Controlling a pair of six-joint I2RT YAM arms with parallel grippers.
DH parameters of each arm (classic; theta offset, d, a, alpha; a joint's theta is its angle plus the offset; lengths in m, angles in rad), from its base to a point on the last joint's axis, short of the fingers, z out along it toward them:
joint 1: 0 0.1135 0.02 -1.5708
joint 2: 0 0 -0.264 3.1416
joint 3: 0.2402 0 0.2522 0
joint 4: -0.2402 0 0.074 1.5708
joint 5: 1.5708 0 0 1.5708
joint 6: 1.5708 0.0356 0 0
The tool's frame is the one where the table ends.
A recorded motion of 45 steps. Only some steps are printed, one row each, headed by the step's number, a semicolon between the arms.
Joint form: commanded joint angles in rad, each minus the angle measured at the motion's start. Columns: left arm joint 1, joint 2, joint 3, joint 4, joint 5, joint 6; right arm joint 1, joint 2, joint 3, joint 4, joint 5, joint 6.
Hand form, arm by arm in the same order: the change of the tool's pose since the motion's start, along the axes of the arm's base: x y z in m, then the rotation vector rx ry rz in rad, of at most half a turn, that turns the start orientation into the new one. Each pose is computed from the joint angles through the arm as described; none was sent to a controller.
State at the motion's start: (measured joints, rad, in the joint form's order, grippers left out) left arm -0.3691 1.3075 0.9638 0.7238 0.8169 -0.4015; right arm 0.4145 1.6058 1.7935 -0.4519 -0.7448 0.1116
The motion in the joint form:
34: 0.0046 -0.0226 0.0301 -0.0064 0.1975 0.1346; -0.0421 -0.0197 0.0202 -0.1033 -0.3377 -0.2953
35: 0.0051 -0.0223 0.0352 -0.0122 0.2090 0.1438; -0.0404 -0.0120 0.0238 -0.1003 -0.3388 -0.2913
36: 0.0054 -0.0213 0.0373 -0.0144 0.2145 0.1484; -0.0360 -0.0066 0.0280 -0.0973 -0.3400 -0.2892
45: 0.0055 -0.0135 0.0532 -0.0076 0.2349 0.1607; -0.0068 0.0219 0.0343 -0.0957 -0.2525 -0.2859
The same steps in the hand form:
34: -0.0117 0.0013 0.0135 0.0879 -0.1977 -0.1446; -0.0150 -0.0140 0.0062 -0.0037 -0.1878 0.3311
35: -0.0119 0.0013 0.0145 0.0939 -0.2073 -0.1528; -0.0130 -0.0126 0.0051 -0.0024 -0.1829 0.3332
36: -0.0117 0.0013 0.0147 0.0970 -0.2114 -0.1567; -0.0122 -0.0107 0.0050 -0.0006 -0.1826 0.3383
45: -0.0110 0.0006 0.0183 0.1018 -0.2407 -0.1715; -0.0053 0.0014 -0.0030 -0.0374 -0.1654 0.2876

